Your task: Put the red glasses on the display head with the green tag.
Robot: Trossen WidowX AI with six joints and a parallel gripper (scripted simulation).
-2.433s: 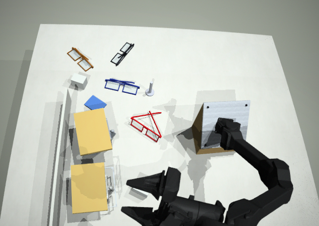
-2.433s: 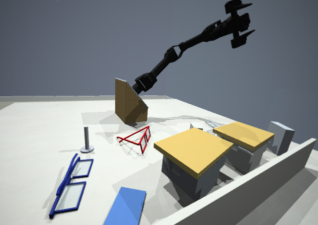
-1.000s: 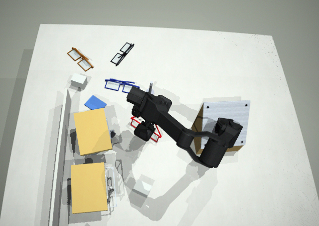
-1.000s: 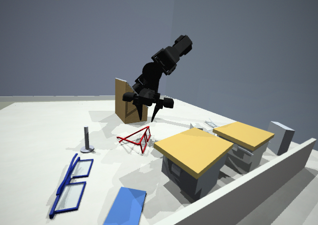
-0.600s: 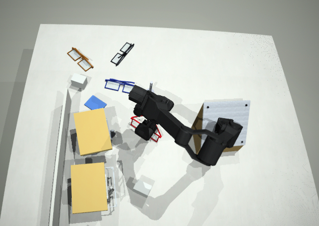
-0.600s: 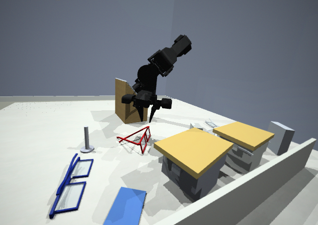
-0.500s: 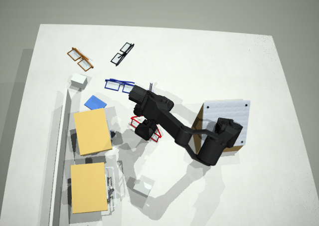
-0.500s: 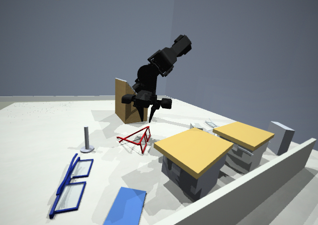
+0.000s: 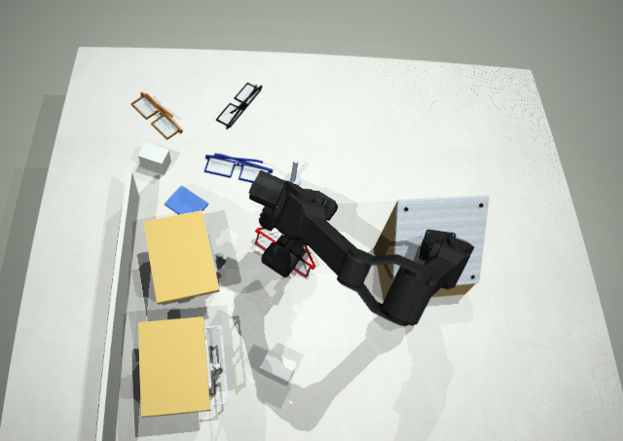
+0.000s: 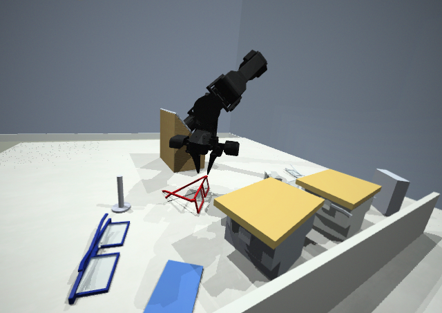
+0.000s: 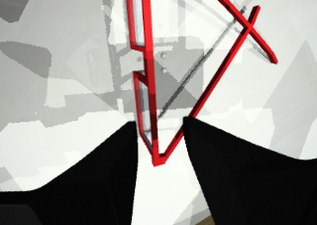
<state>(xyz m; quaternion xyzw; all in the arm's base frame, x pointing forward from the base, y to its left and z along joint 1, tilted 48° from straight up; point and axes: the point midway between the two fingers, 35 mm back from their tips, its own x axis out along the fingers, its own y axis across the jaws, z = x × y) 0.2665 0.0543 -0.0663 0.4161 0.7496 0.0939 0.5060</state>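
The grey post is 210 mm to the right of my gripper tip, 40 mm below it and 10 mm ahead of it. Also, from my gripper tip: low wall (350 mm ahead, 160 mm to the left, 10 mm below); blue flat tag (250 mm ahead, 130 mm to the right, 60 mm below).
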